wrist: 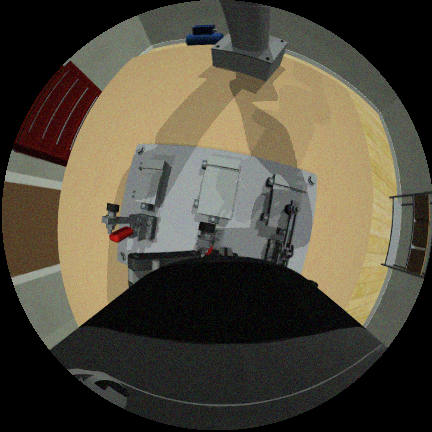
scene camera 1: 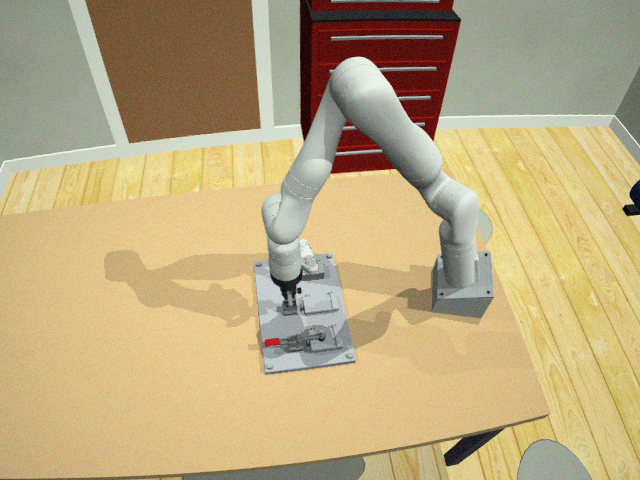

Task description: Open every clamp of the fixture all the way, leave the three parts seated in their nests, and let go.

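A grey fixture plate lies on the table with three parts in their nests and a toggle clamp beside each. My gripper is shut and empty, its tips down at the middle clamp, whose red handle barely shows. The middle part lies uncovered. The front clamp's red handle lies flat and its arm reaches over the front part. The back clamp is swung off the back part; the arm hides it in the scene view.
The robot base stands on the table right of the plate. A red tool cabinet stands behind the table. A blue object lies beyond the base and a shelf stands off the table.
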